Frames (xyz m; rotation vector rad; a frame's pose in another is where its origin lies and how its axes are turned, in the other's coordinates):
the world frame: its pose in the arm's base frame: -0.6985 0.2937 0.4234 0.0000 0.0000 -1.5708
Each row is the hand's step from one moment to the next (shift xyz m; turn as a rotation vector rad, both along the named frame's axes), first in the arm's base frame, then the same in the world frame.
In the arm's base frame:
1: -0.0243 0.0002 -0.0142 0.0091 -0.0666 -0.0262
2: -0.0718 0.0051 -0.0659 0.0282 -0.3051 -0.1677
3: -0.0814 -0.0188 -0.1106 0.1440 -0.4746 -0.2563
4: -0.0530 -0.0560 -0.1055 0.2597 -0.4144 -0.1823
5: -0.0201 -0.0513 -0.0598 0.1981 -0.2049 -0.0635
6: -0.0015 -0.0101 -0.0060 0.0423 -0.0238 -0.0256
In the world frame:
1: -0.0002 -0.0243 -0.0142 0.0666 0.0091 -0.0262
2: -0.0051 -0.0718 -0.0659 0.3051 0.0282 -0.1677
3: 0.0188 -0.0814 -0.1106 0.4746 0.1440 -0.2563
4: 0.0560 -0.0530 -0.1055 0.4144 0.2597 -0.1823
5: 0.0513 -0.0201 -0.0598 0.2049 0.1981 -0.0635
6: 0.0101 -0.0015 -0.0060 0.0238 0.0423 -0.0256

